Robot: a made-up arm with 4 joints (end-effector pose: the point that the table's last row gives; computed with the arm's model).
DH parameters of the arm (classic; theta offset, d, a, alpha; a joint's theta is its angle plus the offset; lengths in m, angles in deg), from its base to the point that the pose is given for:
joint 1: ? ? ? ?
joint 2: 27.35 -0.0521 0.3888 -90
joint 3: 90 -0.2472 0.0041 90
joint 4: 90 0.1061 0.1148 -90
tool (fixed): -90 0.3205 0 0
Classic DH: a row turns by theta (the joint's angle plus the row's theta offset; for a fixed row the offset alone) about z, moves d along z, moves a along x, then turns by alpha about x.
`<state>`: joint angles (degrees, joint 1 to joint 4).
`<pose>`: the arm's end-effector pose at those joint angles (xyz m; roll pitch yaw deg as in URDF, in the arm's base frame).
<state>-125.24 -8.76 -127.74 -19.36</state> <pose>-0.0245 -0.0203 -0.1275 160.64 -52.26 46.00</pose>
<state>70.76 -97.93 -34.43 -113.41</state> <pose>0.4772 -0.3401 -0.1874 -113.41 -34.43 -27.17</pose>
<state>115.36 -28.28 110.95 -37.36</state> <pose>-0.0152 0.4300 -0.2159 142.64 69.05 -92.92</pose>
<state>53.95 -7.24 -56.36 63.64</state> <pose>0.4396 -0.1926 0.1698 63.64 -56.36 46.71</pose>
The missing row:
joint 1: -27.35 0 -0.0912 0
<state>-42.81 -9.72 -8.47 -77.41</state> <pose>0.3455 -0.2564 -0.0822 -77.41 -8.47 -52.53</pose>
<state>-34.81 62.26 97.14 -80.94</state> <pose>0.1915 0.3007 -0.1490 99.06 82.86 -152.55</pose>
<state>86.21 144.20 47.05 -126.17</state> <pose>-0.2510 -0.2363 -0.3246 -126.17 47.05 -129.59</pose>
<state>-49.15 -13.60 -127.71 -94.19</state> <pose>0.2354 -0.2698 0.1187 85.81 -52.29 117.25</pose>
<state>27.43 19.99 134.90 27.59</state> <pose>0.4973 0.2059 -0.3624 -152.41 45.10 -132.58</pose>
